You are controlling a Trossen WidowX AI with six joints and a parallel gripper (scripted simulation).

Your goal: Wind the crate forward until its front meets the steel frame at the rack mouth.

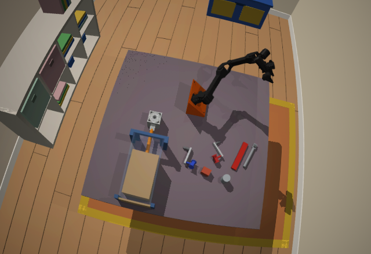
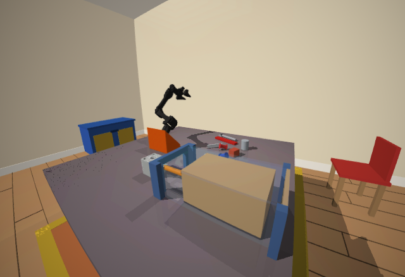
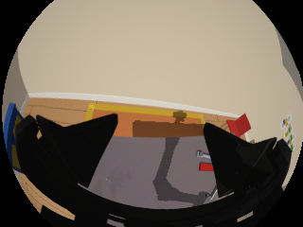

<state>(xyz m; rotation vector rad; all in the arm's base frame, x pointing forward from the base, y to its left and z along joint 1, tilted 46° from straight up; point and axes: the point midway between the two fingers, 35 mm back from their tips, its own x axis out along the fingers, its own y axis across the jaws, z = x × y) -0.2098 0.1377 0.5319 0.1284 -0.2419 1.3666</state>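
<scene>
Now: the winch handle 520 mm ahead of my gripper tip, 230 mm to the right of it and 350 mm below it. Round my gripper tip: grey crank handle 630 mm ahead, 420 mm to the right, 350 mm below; red bar 500 mm ahead, 60 mm to the right, 360 mm below; red grip 570 mm ahead, 220 mm to the right, 340 mm below.
</scene>
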